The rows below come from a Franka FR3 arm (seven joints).
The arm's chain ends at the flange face. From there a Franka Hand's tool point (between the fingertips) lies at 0.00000 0.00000 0.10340 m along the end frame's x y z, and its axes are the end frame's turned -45 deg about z.
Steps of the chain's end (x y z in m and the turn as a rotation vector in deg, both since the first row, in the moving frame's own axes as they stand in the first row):
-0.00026, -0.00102, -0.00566, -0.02, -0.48, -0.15
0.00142, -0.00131, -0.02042, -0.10, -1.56, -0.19
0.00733, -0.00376, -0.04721, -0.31, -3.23, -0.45
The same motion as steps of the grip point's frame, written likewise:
-0.00010, -0.00149, -0.00566, 0.33, -0.35, -0.15
-0.00019, -0.00178, -0.02046, 1.03, -1.17, -0.19
0.00331, -0.00118, -0.04738, 2.06, -2.50, -0.45

